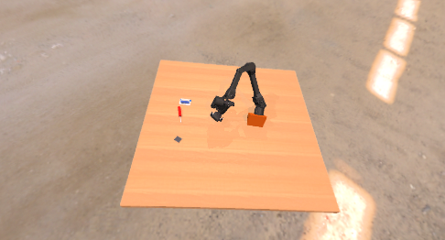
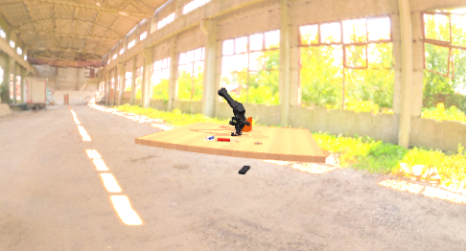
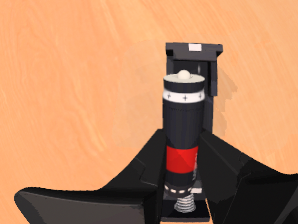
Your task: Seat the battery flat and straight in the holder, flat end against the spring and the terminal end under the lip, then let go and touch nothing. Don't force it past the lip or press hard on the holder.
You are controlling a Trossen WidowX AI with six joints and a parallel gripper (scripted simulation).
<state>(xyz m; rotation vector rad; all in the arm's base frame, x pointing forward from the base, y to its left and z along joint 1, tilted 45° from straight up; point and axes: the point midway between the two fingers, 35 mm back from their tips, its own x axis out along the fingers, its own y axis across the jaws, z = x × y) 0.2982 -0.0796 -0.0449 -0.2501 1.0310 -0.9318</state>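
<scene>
My gripper tip is right at the battery. The rest, counted from my gripper tip: remote battery cover (28 cm ahead, 19 cm to the left, 2 cm below); then red screwdriver (27 cm ahead, 2 cm to the right, 1 cm below); then battery blister pack (24 cm ahead, 17 cm to the right, 1 cm below).
</scene>
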